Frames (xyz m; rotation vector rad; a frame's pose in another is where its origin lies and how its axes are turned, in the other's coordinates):
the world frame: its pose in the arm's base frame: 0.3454 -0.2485 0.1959 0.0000 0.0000 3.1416
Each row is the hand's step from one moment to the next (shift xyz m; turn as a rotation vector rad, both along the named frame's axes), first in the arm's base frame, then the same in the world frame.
Working: the arm's base frame: its pose in the world frame: 0.3454 -0.2485 -0.1959 0.0000 0.0000 3.1416

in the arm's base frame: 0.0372 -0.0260 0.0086 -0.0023 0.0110 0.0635
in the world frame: -0.0372 0.0260 0.0086 0.0023 -0.0110 0.0635
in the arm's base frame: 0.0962 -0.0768 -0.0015 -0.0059 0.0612 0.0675
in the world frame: -0.0962 0.0768 -0.0015 0.0059 -0.0612 0.0675
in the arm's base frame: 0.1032 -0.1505 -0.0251 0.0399 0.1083 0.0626
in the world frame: -0.1032 0.1505 -0.0251 -0.0399 -0.1083 0.0626
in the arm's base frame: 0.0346 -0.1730 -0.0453 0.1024 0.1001 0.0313
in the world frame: -0.0346 0.1730 -0.0453 -0.1024 -0.1001 0.0313
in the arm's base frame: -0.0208 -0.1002 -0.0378 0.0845 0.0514 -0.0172
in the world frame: 0.0208 0.1002 -0.0378 -0.0845 -0.0514 -0.0172
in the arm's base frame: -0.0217 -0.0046 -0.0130 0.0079 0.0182 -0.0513
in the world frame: 0.0217 0.0046 -0.0130 -0.0079 -0.0182 -0.0513
